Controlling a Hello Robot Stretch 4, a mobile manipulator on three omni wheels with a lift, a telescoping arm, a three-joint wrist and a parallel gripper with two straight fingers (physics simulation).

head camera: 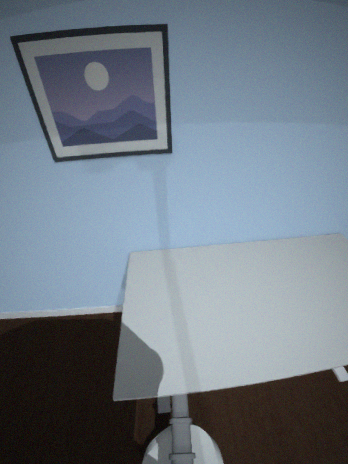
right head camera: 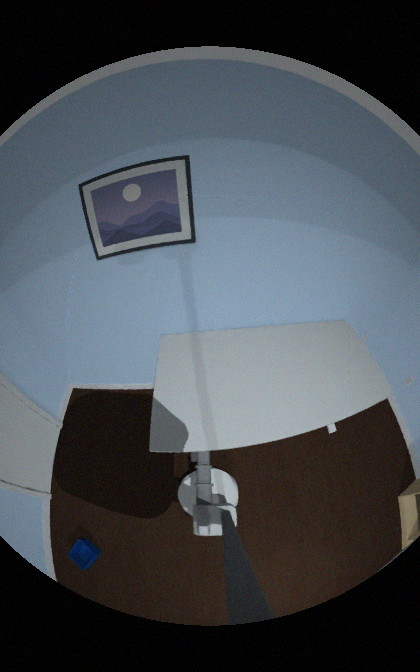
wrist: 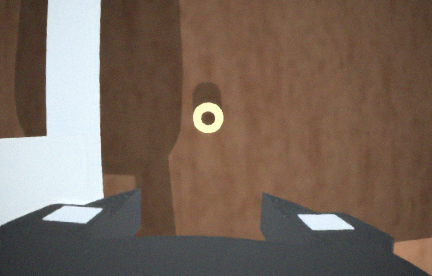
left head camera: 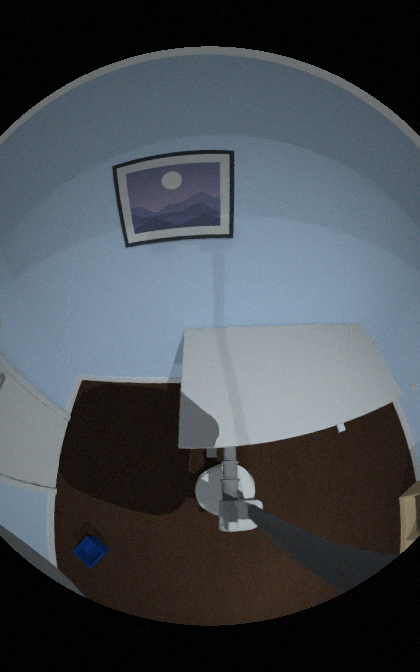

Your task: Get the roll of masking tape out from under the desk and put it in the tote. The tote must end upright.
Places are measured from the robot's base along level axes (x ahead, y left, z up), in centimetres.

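Pixels of known places: gripper, fingertip midpoint: [wrist: 201,209].
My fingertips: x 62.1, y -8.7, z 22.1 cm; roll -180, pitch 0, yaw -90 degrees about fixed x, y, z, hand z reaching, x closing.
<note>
For each thing: its top centre in the pictures, then the offset to it from my fingertips. Level surfaces: height alone.
- masking tape at its top centre: [wrist: 208,117] dx +7.0, dy -0.4, dz -22.5 cm
- desk at its surface level: dz +47.2 cm
- blue tote at its top centre: [left head camera: 87,552] dx -146.6, dy +112.3, dz -12.8 cm
The roll of masking tape [wrist: 197,118] is a pale yellow ring lying flat on the brown floor, near the middle of the wrist view. My gripper [wrist: 201,209] is open and empty, above the floor, with the roll showing ahead of and between its fingertips. The desk [head camera: 235,315] [left head camera: 290,380] [right head camera: 270,385] has a pale grey top that hides the gripper and the roll from the head cameras. The blue tote [left head camera: 91,551] [right head camera: 84,554] stands upright on the floor at the lower left in both side head views.
A white desk leg [wrist: 74,65] with its foot stands left of the roll in the wrist view. My arm [head camera: 181,425] reaches under the desk's front edge, near its left end. A light wooden piece of furniture [left head camera: 408,520] [right head camera: 407,520] stands at the right. A wall [head camera: 260,175] is behind the desk.
</note>
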